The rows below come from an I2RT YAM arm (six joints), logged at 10 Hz.
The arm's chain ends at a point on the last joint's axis. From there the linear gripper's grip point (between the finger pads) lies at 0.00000 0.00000 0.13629 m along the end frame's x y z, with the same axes.
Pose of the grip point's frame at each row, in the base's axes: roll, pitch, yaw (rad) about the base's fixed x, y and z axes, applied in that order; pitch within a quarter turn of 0, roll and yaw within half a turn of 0; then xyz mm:
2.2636 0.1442 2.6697 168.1 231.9 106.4
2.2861 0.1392 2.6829 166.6 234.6 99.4
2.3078 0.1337 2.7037 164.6 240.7 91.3
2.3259 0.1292 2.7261 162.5 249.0 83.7
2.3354 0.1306 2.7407 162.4 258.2 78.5
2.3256 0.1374 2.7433 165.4 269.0 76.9
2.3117 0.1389 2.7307 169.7 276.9 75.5
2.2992 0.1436 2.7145 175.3 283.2 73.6
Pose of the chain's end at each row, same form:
2.2636 0.1442 2.6697 109.3 144.2 192.5
2.2861 0.1392 2.6829 109.9 147.8 187.9
2.3078 0.1337 2.7037 110.7 154.5 182.1
2.3259 0.1292 2.7261 111.4 163.1 176.3
2.3354 0.1306 2.7407 112.7 172.4 172.0
2.3256 0.1374 2.7433 115.1 182.5 169.4
2.3117 0.1389 2.7307 117.9 189.8 166.6
2.2992 0.1436 2.7145 121.4 196.0 163.4

